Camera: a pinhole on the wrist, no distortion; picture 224 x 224 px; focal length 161.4 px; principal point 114.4 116.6 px. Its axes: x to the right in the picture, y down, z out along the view. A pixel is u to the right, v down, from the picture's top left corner.
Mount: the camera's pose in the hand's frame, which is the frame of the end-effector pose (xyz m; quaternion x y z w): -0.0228 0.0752 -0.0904 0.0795 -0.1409 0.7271 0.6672
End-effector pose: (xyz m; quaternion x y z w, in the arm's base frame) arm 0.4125 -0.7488 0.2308 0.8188 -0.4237 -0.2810 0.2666
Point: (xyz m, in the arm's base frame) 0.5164 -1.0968 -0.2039
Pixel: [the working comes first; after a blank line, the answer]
In the camera's frame: -0.1646 -0.4862 0.4162

outside the picture
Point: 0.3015 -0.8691 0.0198
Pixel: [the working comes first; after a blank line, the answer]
In the camera's frame: -0.0011 -0.1458 0.3419

114 48
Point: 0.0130 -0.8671 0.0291
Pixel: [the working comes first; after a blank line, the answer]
In the camera's frame: 0.2246 -0.0339 0.4829

189 105
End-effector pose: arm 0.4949 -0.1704 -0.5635 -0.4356 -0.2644 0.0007 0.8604
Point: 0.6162 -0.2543 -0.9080
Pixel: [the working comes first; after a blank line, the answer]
In the camera's frame: 0.0967 0.0564 -0.2291

behind the camera
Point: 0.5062 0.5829 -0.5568
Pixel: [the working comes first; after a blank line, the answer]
In the camera's frame: 0.5473 -0.3002 0.4823

outside the picture
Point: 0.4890 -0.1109 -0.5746
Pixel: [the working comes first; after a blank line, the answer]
In the camera's frame: 0.0079 -0.0371 0.1332

124 72
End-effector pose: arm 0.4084 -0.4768 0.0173 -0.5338 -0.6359 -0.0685 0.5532
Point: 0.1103 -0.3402 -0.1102
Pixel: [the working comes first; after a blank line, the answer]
In the camera's frame: -0.0372 0.0188 0.4562

101 123
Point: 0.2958 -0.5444 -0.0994
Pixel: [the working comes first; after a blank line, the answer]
In the camera's frame: -0.0621 0.1214 0.2011

65 214
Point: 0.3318 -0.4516 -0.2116
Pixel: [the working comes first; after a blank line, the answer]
In the camera's frame: 0.0817 0.1291 0.2431

169 202
